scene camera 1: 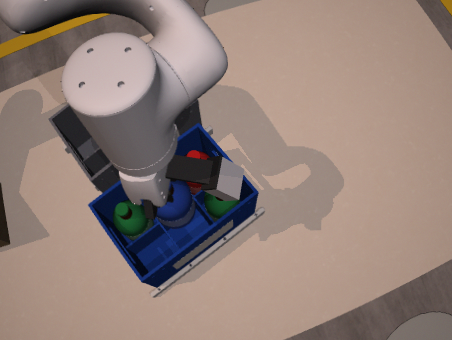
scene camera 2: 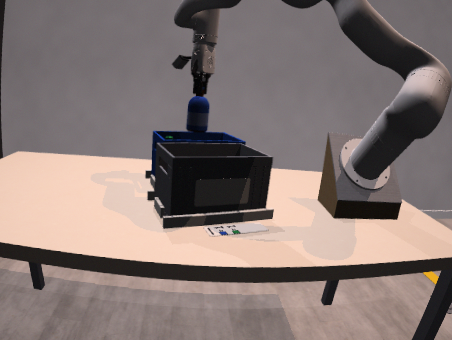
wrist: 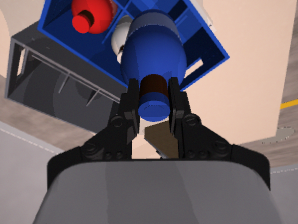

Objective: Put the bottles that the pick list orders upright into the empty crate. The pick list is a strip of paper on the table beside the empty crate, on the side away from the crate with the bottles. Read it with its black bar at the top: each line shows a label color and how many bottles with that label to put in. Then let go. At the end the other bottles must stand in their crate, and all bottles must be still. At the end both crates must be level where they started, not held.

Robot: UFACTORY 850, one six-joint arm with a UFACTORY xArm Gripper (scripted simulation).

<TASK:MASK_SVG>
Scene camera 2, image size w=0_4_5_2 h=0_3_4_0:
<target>my gripper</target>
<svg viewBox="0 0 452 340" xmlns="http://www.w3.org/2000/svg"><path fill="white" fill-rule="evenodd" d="M194 43L192 58L191 56L179 55L172 65L176 69L182 69L191 59L191 74L194 78L193 94L202 94L203 87L204 94L206 94L208 78L215 71L215 45Z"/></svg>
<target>blue bottle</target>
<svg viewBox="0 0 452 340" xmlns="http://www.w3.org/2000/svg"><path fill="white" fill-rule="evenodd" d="M204 87L202 94L196 94L188 103L186 129L191 132L206 132L208 129L209 102L203 97Z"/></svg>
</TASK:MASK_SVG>
